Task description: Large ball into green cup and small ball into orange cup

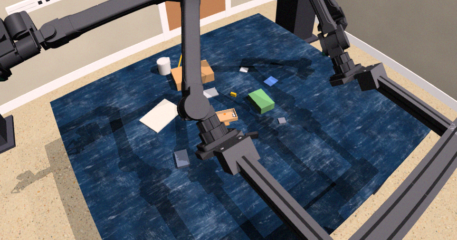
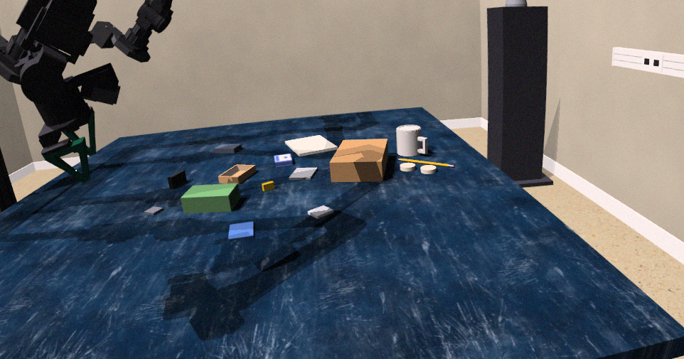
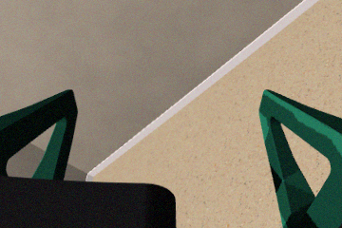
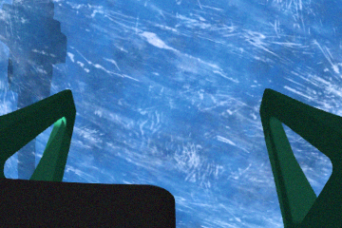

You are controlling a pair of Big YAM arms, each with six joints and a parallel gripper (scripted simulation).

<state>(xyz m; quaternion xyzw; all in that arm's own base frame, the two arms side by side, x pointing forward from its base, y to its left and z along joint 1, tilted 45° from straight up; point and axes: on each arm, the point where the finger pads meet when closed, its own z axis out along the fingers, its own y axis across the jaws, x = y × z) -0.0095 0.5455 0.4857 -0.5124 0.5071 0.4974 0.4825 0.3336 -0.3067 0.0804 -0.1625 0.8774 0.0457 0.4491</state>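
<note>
The covered wooden puzzle lies 9 cm ahead of my right hand, 60 cm to the left of it and 25 cm below it. From my right hand the other things lie so: yellow block (21 cm ahead, 47 cm to the left, 24 cm below); blue tile (19 cm ahead, 22 cm to the left, 25 cm below); green block (7 cm ahead, 38 cm to the left, 23 cm below).
</note>
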